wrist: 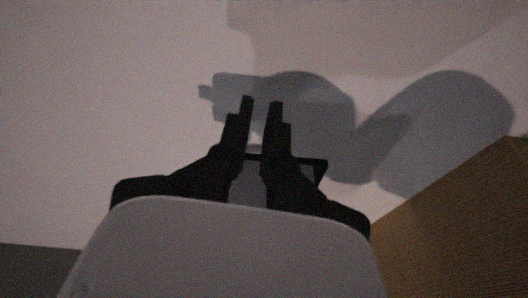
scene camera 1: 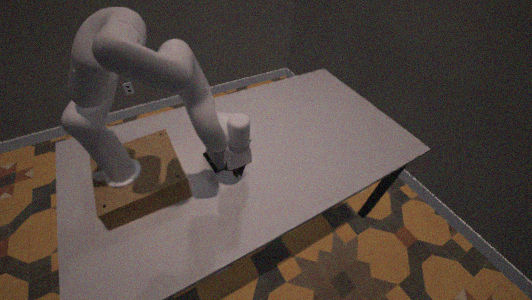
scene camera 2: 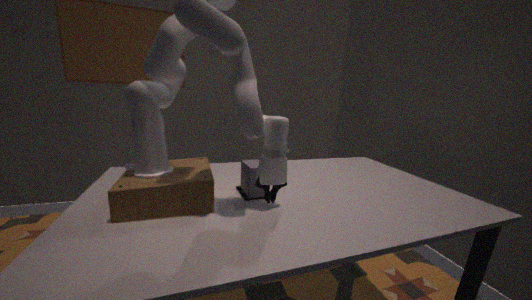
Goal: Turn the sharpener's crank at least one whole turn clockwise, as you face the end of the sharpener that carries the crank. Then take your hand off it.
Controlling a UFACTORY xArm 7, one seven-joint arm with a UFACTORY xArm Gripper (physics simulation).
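Frame: origin at the arm's base, x ahead, y left, z up, level; millimetres.
Where they show: gripper, between the fingertips: (wrist: 259, 115) (scene camera 1: 238, 174) (scene camera 2: 269, 201); arm's base, origin of its link: (scene camera 1: 123, 173) (scene camera 2: 154, 172).
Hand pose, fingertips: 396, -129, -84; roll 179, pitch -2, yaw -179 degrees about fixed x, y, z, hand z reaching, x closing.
Each offset is from my fingertips to the centre of the thing, as dx, dy, dz. "pt": to the spot under its first point. Level surfaces: height alone.
The sharpener is a grey block @(pt -59, +67, +56) (scene camera 1: 217, 159) (scene camera 2: 250, 176) on a thin black base. It stands upright on the table, partly hidden by my hand and arm. In the wrist view the black base @(pt -68, +63, -18) (wrist: 319, 162) shows behind and beside my fingers. I cannot make out the crank in any view; my hand and fingers cover that end. My gripper (scene camera 1: 239, 173) (scene camera 2: 270, 201) (wrist: 259, 115) points down close beside the sharpener, with its fingertips low over the table. Its fingers are nearly together, with a narrow gap and nothing held between them. I cannot tell whether it touches the crank.
A wooden block (scene camera 1: 150, 206) (scene camera 2: 162, 202) (wrist: 455, 225) carries the arm's base, to the left of the sharpener in the scene views. The white table @(dz -22) (scene camera 1: 320, 130) (scene camera 2: 380, 205) (wrist: 90, 100) bears both. Shadows of the arm fall on the table near the sharpener.
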